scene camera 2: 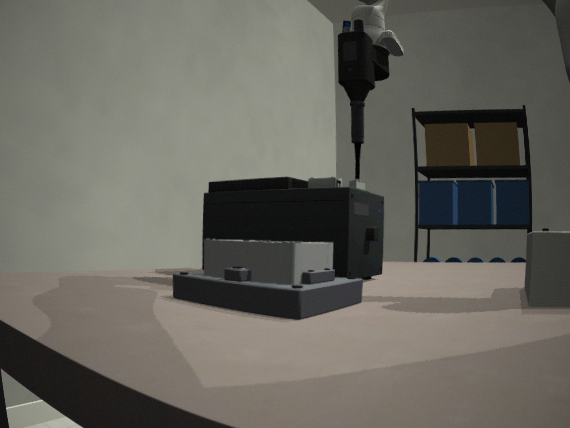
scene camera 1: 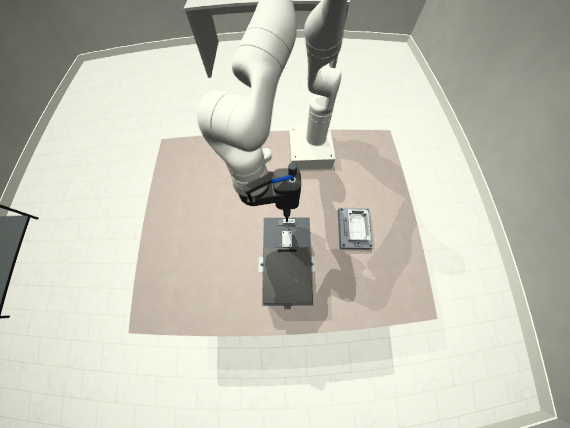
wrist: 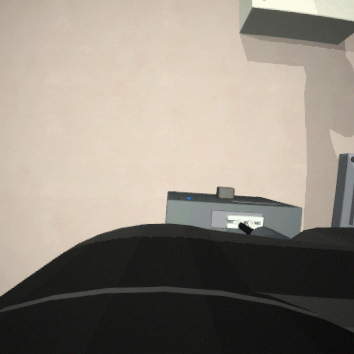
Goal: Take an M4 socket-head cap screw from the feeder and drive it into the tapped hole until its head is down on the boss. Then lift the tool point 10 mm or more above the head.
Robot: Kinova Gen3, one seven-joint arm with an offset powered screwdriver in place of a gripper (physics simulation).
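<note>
The dark screw feeder (scene camera 1: 287,280) (scene camera 2: 275,215) (wrist: 190,212) stands on the table with a small pale pick-up block (scene camera 1: 292,222) (scene camera 2: 357,185) (wrist: 256,220) at one end of its top. My screwdriver (scene camera 1: 287,220) (scene camera 2: 357,178) (wrist: 240,225) points straight down, with its bit tip at the top of that block. The bit hides part of the block in the wrist view. No screw can be made out at the tip. A pale open housing (scene camera 1: 358,226) (scene camera 2: 250,257) sits on a grey fixture plate (scene camera 1: 356,245) (scene camera 2: 235,296) (wrist: 342,195). The tapped hole is too small to make out.
A pale plate (scene camera 1: 286,235) (scene camera 2: 322,182) lies on the feeder beside the pick-up block. The arm's base block (scene camera 1: 300,151) (scene camera 2: 550,270) (wrist: 295,25) stands behind the feeder and fixture. A shelf rack (scene camera 2: 472,171) with boxes stands in the background.
</note>
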